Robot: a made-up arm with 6 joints.
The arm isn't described. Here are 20 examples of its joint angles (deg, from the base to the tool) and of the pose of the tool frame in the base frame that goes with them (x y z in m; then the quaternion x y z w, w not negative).
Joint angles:
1: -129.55 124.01 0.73 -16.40 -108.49 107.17
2: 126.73 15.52 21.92 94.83 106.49 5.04
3: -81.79 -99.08 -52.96 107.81 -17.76 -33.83
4: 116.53 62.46 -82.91 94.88 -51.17 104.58
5: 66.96 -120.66 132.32 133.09 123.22 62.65
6: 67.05 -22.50 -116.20 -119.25 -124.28 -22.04
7: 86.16 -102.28 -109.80 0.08 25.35 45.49
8: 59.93 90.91 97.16 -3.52 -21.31 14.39
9: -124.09 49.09 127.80 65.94 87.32 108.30
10: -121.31 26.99 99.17 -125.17 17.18 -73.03
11: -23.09 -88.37 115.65 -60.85 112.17 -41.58
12: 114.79 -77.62 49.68 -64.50 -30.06 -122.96
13: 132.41 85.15 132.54 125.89 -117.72 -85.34
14: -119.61 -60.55 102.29 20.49 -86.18 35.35
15: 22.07 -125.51 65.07 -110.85 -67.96 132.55
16: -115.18 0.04 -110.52 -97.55 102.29 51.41
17: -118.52 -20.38 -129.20 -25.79 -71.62 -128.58
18: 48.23 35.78 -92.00 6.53 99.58 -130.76
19: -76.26 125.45 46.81 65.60 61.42 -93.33
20: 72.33 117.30 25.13 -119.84 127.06 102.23
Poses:
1: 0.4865 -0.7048 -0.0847 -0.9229 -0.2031 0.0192 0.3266
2: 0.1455 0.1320 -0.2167 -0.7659 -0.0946 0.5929 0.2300
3: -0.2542 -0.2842 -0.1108 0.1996 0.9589 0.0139 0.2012
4: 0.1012 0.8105 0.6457 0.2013 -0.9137 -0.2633 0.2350
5: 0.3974 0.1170 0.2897 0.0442 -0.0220 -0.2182 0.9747
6: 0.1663 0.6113 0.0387 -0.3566 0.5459 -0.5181 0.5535
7: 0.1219 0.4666 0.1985 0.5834 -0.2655 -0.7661 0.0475
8: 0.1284 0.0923 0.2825 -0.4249 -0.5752 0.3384 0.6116
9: 0.0221 -0.0703 0.1495 0.3345 -0.3460 -0.6537 0.5841
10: 0.0271 0.4729 0.2767 0.2431 0.6378 0.3593 0.6364
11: 0.2141 0.2282 0.5966 0.6236 0.1983 0.1352 0.7440
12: -0.6146 0.2398 0.0260 -0.3592 0.8931 -0.0576 0.2647
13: 0.0972 0.0522 0.3334 0.6372 0.7342 0.2294 0.0474
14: -0.0325 0.1127 -0.0906 -0.4482 0.7603 -0.4464 0.1478
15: -0.3801 0.3558 0.6093 0.6098 -0.5526 -0.1690 0.5424
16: 0.0380 -0.6199 -0.0354 -0.3470 0.6674 -0.3104 0.5812
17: 0.5202 -0.4252 0.1267 0.0232 0.0984 -0.3687 0.9240
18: -0.1670 0.6464 -0.3949 -0.4737 0.7825 -0.3977 0.0712
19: 0.4906 0.4459 -0.1452 -0.0421 0.1396 -0.0929 0.9849
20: 0.3866 0.4054 0.2628 -0.3936 0.0064 0.2810 0.8753
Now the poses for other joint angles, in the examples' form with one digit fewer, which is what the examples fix.
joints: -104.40 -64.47 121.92 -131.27 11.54 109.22
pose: 0.330 0.111 0.062 -0.098 -0.297 -0.768 0.558
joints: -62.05 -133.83 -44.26 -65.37 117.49 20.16
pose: -0.190 -0.678 -0.352 0.471 -0.086 -0.872 0.105
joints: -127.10 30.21 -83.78 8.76 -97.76 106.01
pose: 0.271 -0.784 0.659 -0.252 -0.315 -0.903 0.147
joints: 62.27 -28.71 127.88 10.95 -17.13 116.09
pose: 0.112 -0.063 0.676 -0.052 0.544 0.794 0.265
